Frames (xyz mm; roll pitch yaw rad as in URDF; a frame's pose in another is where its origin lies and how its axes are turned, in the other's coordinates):
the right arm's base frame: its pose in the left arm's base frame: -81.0 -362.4 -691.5 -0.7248 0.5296 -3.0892
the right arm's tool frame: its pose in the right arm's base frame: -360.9 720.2 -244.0 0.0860 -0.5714 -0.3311
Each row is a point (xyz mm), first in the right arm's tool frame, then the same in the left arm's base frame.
Working: the right arm's tool frame: its pose in the left arm's base frame: 582.8 -705.5 -1078.9 -0.7023 -0.1042 -2.9339

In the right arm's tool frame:
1: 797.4 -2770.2 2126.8
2: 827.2 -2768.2 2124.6
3: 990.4 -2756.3 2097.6
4: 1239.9 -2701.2 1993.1
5: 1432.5 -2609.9 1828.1
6: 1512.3 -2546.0 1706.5
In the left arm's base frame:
1: 1.4 -71.0 2398.5
2: -27.9 -77.3 2398.7
3: -191.3 -103.2 2387.5
4: -451.1 -131.9 2298.7
5: -665.0 -139.3 2134.8
6: -762.4 -129.4 2009.7

